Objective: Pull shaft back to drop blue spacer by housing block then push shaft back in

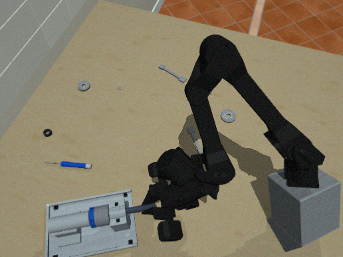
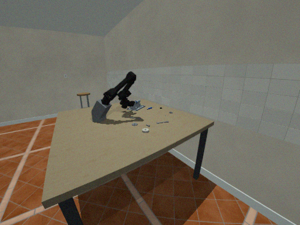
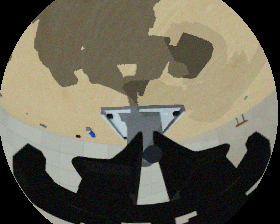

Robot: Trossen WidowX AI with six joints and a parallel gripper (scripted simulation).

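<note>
Now: hand 70 mm short of the dark shaft and 30 mm to the right of it. The rest, counted from my hand: grey spacer 110 mm ahead, 40 mm to the left; then blue spacer 130 mm ahead, 50 mm to the left.
</note>
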